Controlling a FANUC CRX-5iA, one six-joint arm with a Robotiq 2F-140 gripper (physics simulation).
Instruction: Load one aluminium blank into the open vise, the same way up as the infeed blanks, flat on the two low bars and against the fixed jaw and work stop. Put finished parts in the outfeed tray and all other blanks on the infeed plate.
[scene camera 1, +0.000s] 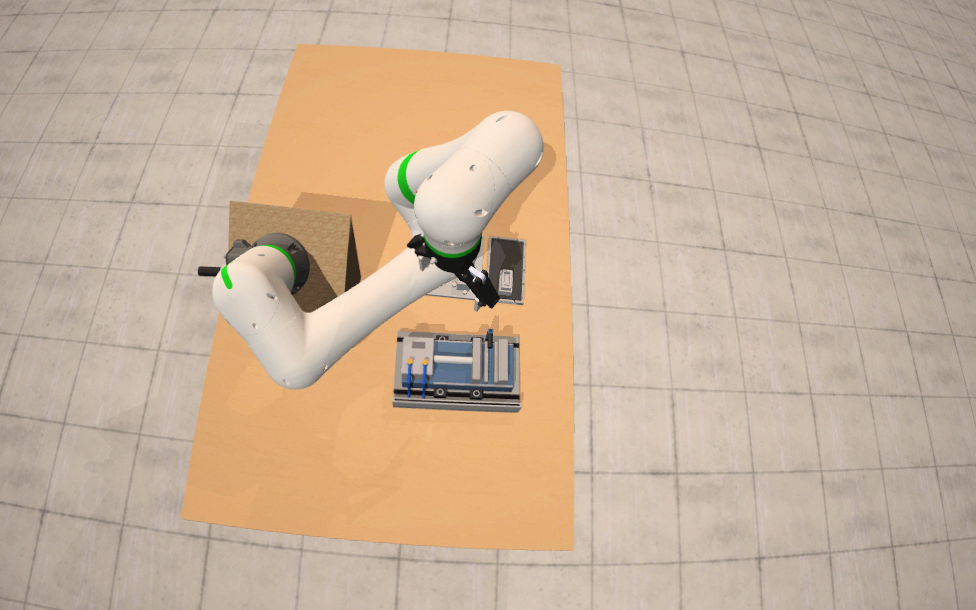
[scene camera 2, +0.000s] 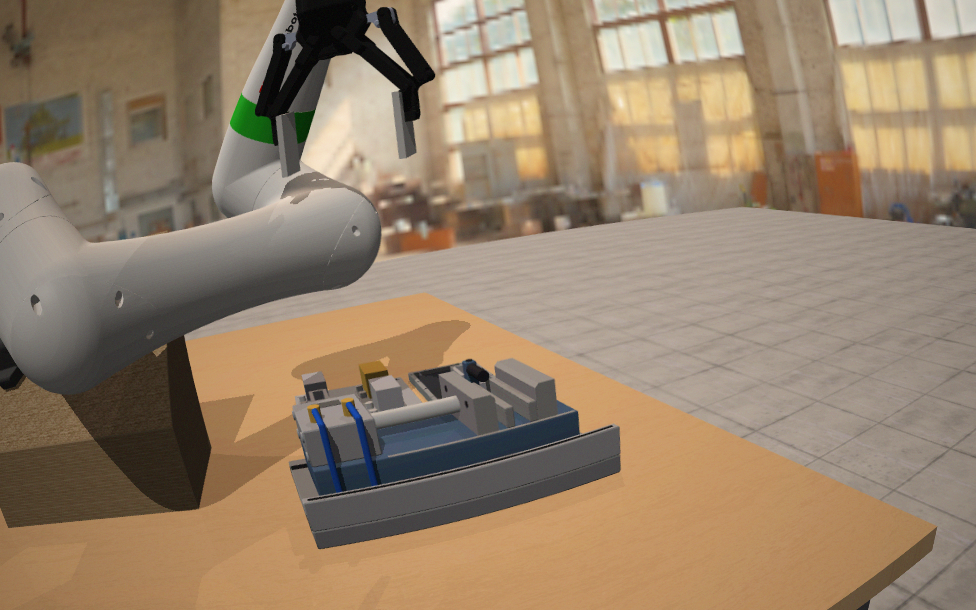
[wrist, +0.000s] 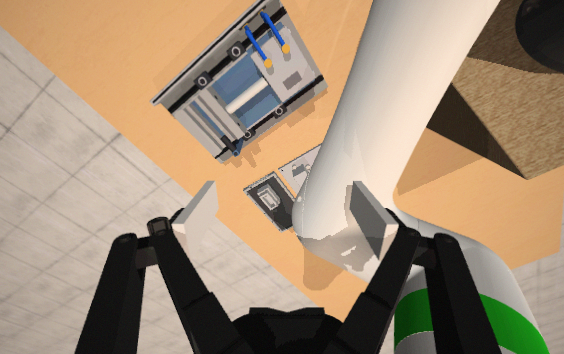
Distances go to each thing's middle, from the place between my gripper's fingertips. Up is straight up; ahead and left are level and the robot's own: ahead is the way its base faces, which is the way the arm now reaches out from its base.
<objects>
Right now my hand is 3 cm short of the blue-grey base (scene camera 2: 431, 432), 7 cm to the left of it and 28 cm above it. From my hand the other things lie so: outfeed tray (scene camera 1: 505, 253) (15 cm ahead, 22 cm to the left, 31 cm below).
</objects>
